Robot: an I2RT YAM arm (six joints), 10 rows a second.
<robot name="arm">
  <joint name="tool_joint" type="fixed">
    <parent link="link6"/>
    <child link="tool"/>
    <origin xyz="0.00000 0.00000 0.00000" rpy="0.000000 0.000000 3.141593"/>
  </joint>
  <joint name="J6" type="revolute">
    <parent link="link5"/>
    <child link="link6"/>
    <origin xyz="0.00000 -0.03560 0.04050" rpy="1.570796 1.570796 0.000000"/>
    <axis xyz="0 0 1"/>
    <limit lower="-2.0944" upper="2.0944"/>
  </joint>
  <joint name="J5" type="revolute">
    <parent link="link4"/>
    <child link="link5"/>
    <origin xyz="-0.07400 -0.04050 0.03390" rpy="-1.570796 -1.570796 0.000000"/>
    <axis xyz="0 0 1"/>
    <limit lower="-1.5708" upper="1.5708"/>
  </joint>
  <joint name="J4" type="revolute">
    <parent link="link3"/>
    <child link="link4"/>
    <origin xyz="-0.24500 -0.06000 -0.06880"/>
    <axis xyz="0 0 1"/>
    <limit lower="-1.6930" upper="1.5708"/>
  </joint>
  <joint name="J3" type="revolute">
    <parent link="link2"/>
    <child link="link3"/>
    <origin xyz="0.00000 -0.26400 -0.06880" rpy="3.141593 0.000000 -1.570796"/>
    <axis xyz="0 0 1"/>
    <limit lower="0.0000" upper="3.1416"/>
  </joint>
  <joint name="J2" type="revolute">
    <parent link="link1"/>
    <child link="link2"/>
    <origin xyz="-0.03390 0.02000 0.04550" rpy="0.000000 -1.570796 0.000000"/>
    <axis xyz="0 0 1"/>
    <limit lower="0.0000" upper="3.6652"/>
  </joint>
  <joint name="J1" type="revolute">
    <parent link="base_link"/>
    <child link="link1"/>
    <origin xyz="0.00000 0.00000 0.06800" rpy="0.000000 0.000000 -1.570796"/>
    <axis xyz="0 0 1"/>
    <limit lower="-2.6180" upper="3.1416"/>
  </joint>
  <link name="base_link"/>
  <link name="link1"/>
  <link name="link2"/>
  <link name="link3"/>
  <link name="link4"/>
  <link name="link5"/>
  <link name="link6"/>
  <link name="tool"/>
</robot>
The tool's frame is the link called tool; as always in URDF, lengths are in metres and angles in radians.
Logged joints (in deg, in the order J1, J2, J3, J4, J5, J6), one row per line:
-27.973 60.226 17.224 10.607 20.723 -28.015
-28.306 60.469 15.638 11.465 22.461 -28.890
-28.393 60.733 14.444 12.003 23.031 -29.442
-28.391 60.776 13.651 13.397 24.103 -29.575
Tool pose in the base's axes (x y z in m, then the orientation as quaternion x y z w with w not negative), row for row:
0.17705 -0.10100 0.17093 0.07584 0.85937 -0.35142 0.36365
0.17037 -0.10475 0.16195 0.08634 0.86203 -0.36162 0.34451
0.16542 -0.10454 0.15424 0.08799 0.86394 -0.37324 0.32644
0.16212 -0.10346 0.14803 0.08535 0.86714 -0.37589 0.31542
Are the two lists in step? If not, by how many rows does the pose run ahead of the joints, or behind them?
The pose runs 1 row behind the joints: the pose in row i belongs to the joints in row i - 1.
